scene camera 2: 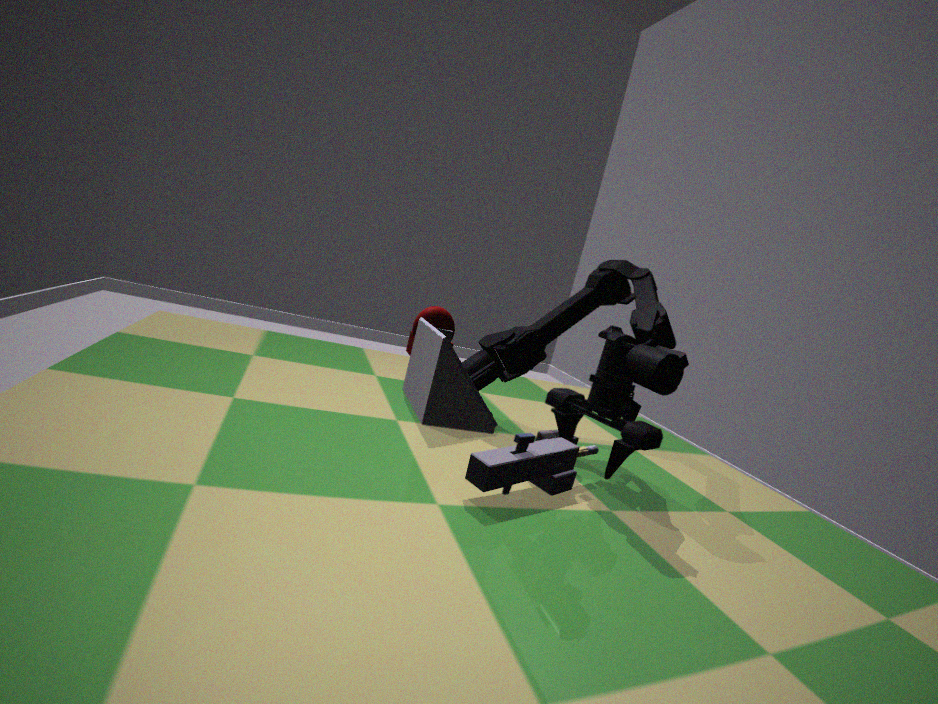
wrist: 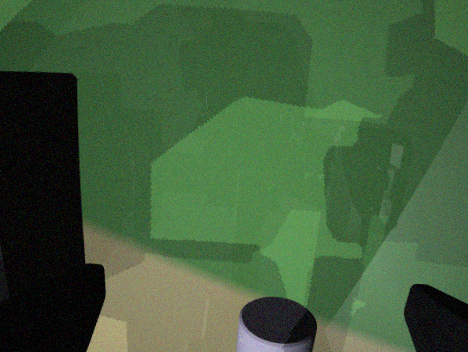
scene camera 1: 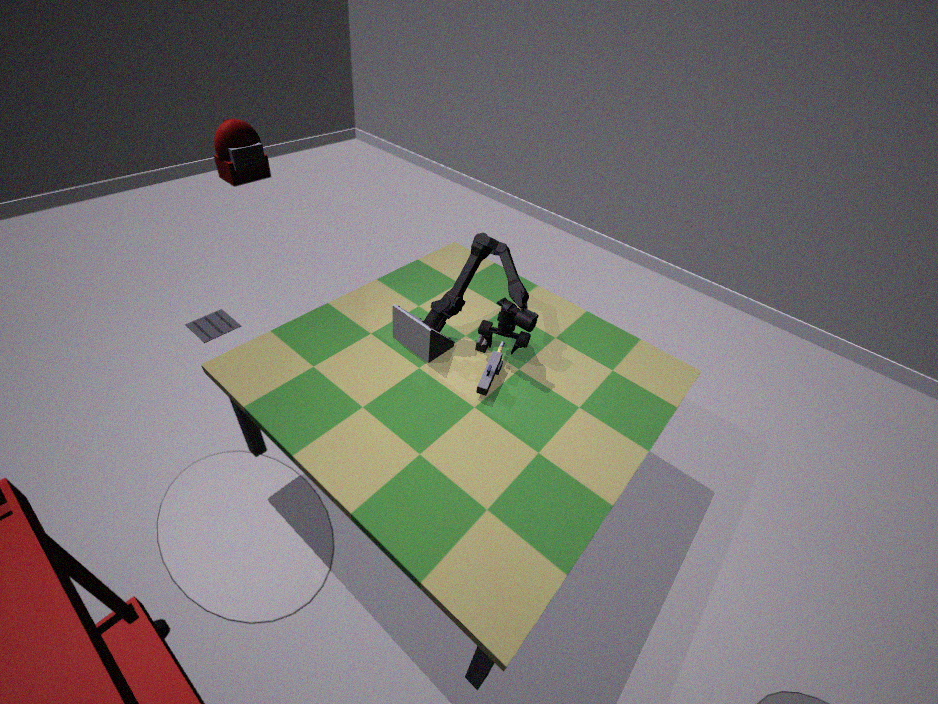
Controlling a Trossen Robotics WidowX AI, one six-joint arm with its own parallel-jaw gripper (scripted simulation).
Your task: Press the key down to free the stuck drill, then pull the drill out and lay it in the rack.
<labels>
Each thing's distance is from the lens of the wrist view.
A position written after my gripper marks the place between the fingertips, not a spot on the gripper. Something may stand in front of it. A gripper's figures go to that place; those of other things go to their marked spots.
my gripper (wrist: 259, 292): 10 cm
rack (wrist: 49, 240): 10 cm
</labels>
